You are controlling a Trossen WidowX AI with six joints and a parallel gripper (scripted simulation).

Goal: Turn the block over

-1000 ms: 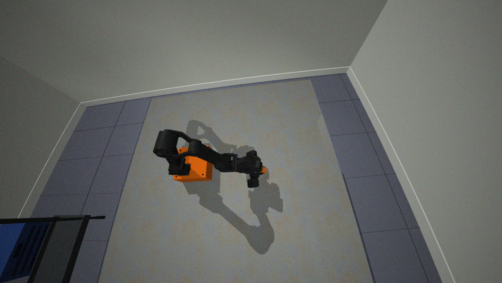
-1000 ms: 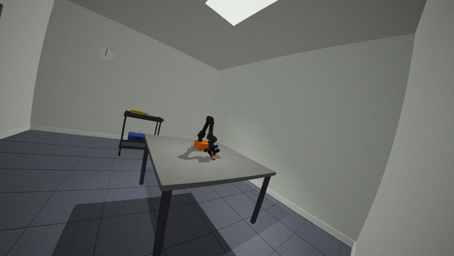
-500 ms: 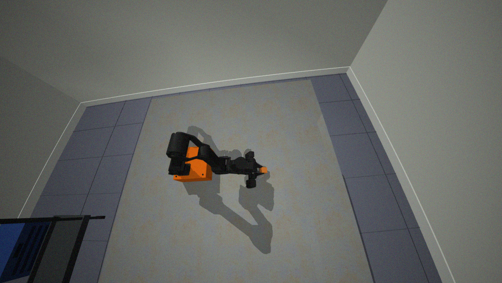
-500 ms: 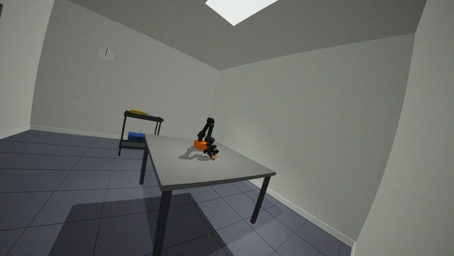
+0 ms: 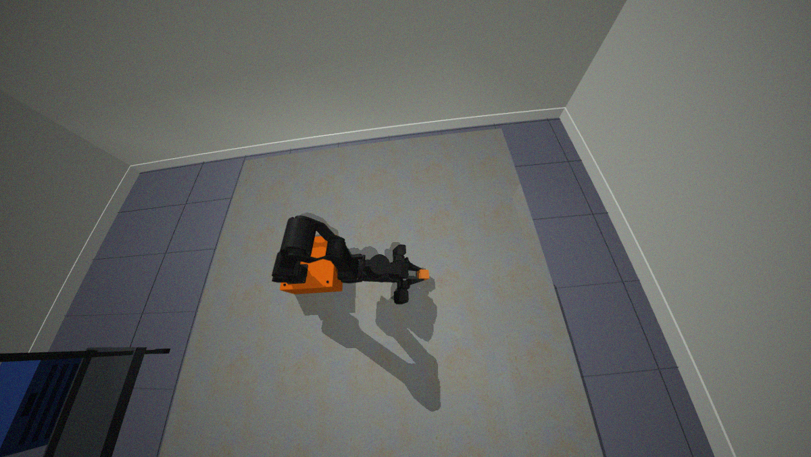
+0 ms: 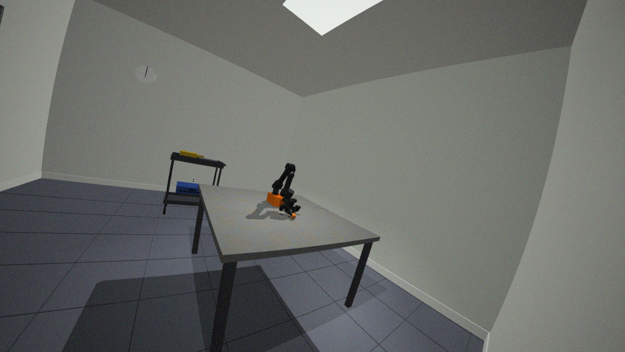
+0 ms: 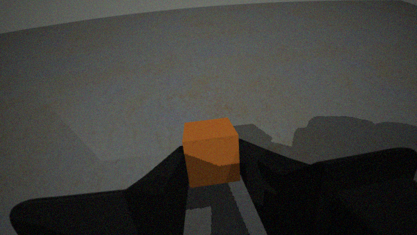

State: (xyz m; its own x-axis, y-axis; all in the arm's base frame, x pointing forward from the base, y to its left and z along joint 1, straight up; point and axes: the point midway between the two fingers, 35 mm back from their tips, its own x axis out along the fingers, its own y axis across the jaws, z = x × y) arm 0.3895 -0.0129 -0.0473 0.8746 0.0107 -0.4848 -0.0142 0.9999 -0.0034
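Right now my gripper tip is 1 cm above the orange block.
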